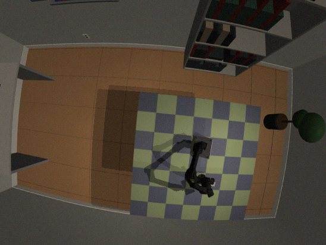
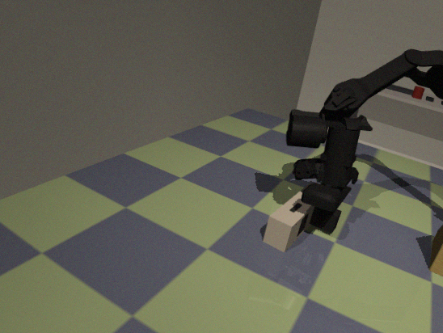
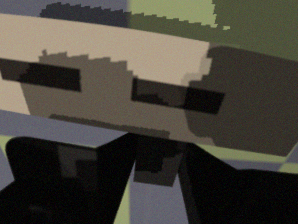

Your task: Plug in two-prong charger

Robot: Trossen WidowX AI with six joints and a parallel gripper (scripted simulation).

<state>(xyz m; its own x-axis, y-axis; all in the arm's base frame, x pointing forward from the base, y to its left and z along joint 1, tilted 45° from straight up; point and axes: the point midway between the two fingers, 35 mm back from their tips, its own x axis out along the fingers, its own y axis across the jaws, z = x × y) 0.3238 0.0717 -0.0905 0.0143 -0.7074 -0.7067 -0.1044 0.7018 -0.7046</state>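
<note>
Now: the black two-prong charger 20 mm ahead of my gripper tip and 10 mm above it.
</note>
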